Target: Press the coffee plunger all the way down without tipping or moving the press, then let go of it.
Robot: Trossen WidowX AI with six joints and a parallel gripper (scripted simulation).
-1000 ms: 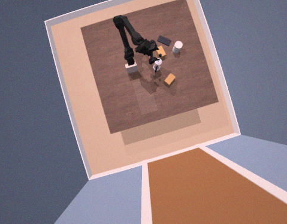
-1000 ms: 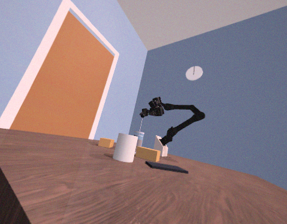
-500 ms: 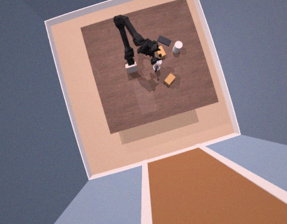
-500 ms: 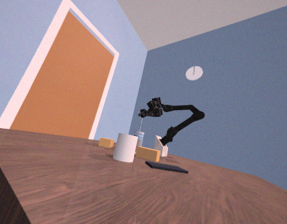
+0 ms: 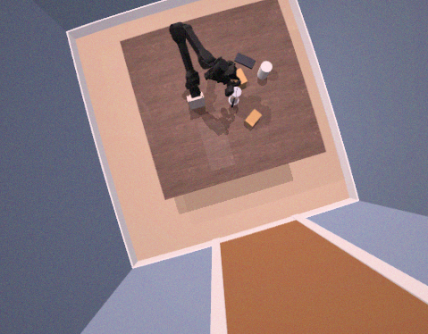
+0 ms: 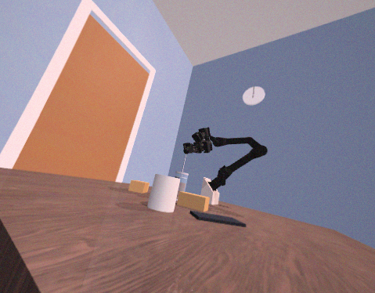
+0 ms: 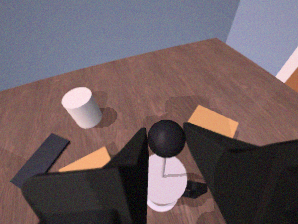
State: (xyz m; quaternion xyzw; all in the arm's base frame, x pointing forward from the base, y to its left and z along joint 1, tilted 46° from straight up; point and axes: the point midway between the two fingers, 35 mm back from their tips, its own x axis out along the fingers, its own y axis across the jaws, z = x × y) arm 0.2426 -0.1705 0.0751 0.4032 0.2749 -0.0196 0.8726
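My gripper tip is now 2 cm past the coffee press, 1 cm to the left of it and 13 cm above it. The rest, counted from my gripper tip: dark flat slab 17 cm ahead, 27 cm to the left, 25 cm below.
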